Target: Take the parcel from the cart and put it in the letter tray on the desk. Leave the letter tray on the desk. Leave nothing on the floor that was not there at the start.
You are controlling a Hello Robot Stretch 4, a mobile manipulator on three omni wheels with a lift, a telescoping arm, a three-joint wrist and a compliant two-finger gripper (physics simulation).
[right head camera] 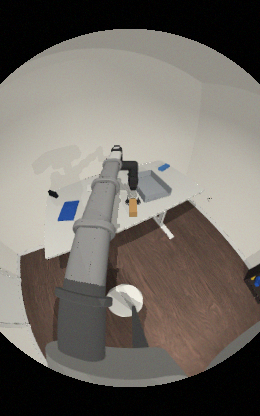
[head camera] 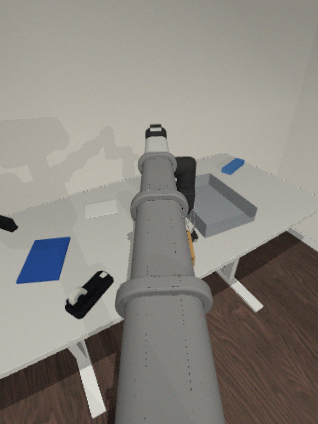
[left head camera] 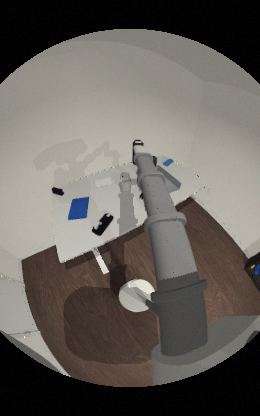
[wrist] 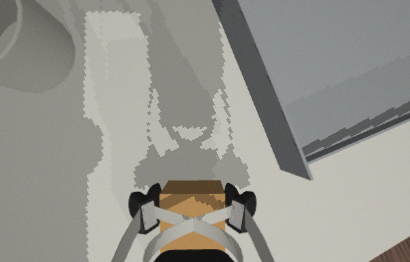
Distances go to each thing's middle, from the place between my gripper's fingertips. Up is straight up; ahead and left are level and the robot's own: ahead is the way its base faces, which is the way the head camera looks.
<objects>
I see the brown parcel (wrist: 193, 198) 5 cm behind my hand and 2 cm above it. Round my hand: grey letter tray (head camera: 218, 208) 24 cm ahead, 14 cm to the right, 2 cm above.
</objects>
